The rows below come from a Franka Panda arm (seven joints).
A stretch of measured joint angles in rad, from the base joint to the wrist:
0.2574 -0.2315 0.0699 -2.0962 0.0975 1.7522 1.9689
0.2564 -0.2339 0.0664 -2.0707 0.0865 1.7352 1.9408
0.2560 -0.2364 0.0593 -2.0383 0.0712 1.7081 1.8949
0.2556 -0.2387 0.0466 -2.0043 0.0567 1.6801 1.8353
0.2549 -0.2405 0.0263 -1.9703 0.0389 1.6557 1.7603
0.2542 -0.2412 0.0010 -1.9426 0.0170 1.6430 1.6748
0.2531 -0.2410 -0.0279 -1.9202 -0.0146 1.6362 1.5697
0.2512 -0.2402 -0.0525 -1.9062 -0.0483 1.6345 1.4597
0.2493 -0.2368 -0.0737 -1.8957 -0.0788 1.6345 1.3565
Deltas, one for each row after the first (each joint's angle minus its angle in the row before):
-0.0010 -0.0024 -0.0035 0.0255 -0.0110 -0.0170 -0.0281
-0.0004 -0.0025 -0.0071 0.0324 -0.0153 -0.0271 -0.0459
-0.0004 -0.0023 -0.0127 0.0340 -0.0145 -0.0280 -0.0596
-0.0007 -0.0018 -0.0203 0.0340 -0.0178 -0.0244 -0.0750
-0.0007 -0.0007 -0.0253 0.0277 -0.0219 -0.0127 -0.0855
-0.0011 0.0002 -0.0289 0.0224 -0.0316 -0.0068 -0.1051
-0.0019 0.0008 -0.0246 0.0140 -0.0337 -0.0017 -0.1100
-0.0019 0.0034 -0.0212 0.0105 -0.0305 0.0000 -0.1032

